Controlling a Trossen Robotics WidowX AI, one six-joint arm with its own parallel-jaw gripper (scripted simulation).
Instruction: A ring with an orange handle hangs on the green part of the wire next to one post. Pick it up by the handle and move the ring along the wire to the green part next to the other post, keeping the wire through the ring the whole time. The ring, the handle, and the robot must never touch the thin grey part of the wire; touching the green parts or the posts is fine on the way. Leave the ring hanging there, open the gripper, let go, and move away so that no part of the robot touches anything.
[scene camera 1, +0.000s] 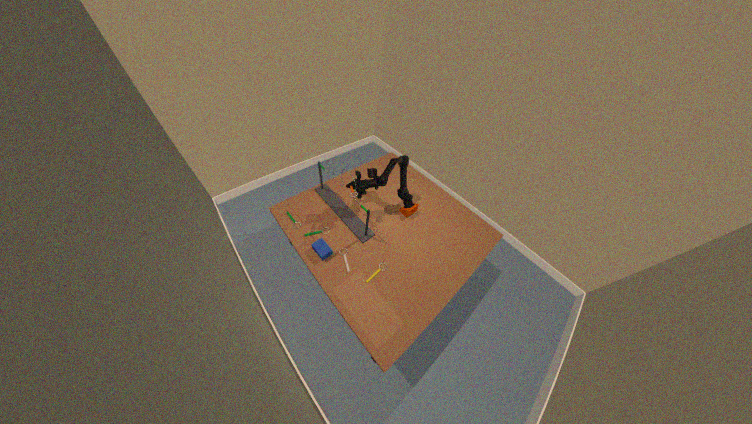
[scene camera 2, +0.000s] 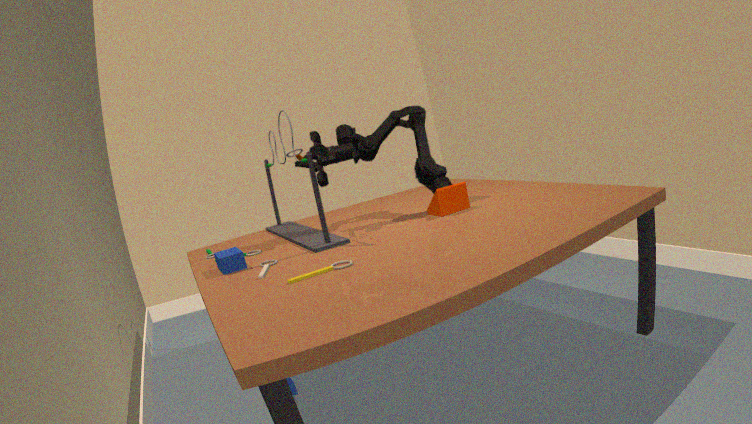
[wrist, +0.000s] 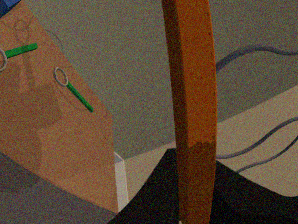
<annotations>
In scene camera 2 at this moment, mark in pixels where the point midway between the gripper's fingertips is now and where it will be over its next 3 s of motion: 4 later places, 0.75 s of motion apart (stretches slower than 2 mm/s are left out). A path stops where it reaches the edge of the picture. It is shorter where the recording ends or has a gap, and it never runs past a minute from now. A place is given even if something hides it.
My gripper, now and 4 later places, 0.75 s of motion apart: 294, 164; 298, 177; 301, 186; 305, 192; 310, 197
</annotations>
